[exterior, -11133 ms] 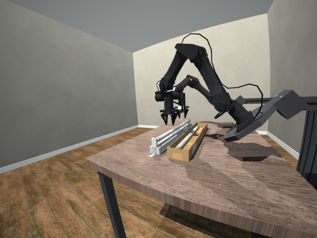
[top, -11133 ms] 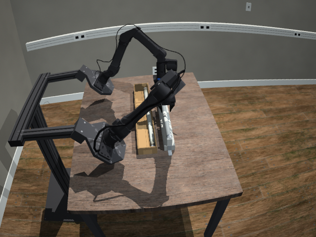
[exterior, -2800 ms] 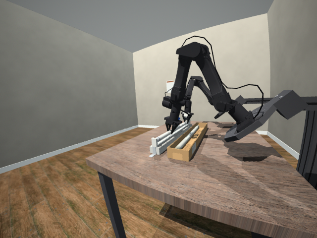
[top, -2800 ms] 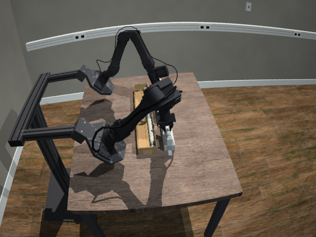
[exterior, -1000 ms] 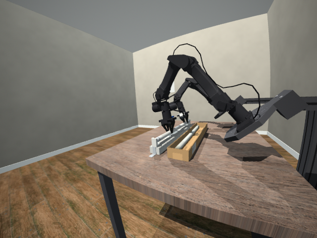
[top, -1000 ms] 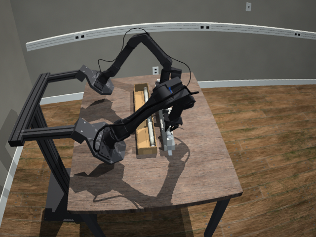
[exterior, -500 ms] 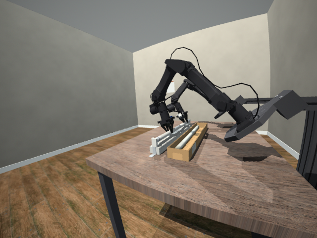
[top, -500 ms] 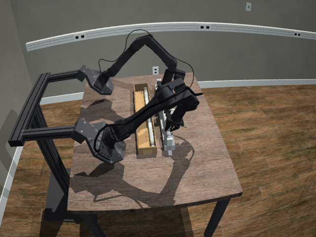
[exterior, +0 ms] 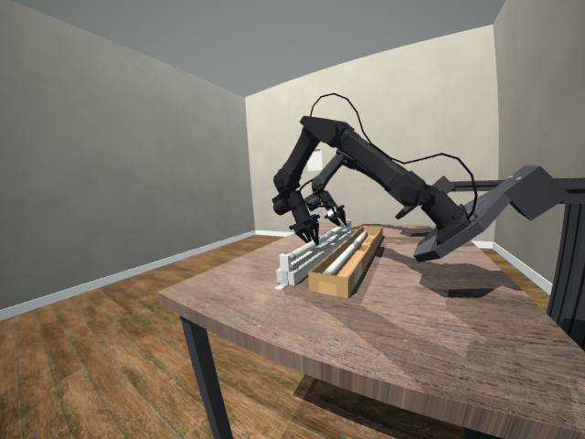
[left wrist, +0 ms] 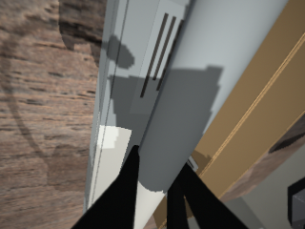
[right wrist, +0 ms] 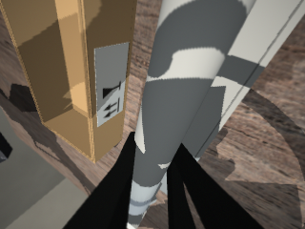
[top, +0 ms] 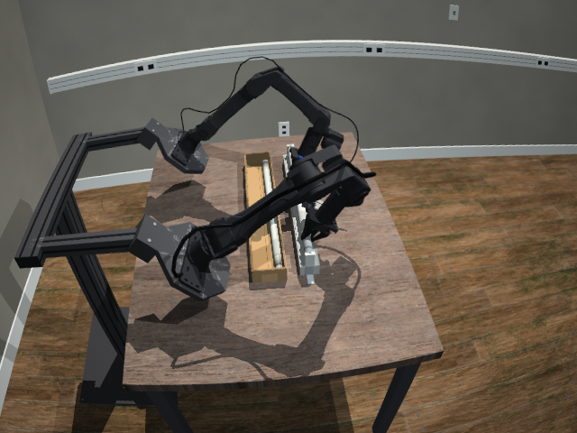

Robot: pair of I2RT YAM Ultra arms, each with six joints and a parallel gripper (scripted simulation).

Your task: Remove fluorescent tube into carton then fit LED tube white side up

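My left gripper is now 12 cm to the left of the LED tube and 2 cm past it. Also, from my left hand: old fluorescent tube (11 cm to the right, 11 cm behind, 5 cm below); then light fixture (12 cm to the right, 2 cm behind, 1 cm below); then carton (14 cm behind, 10 cm to the right, 4 cm below).
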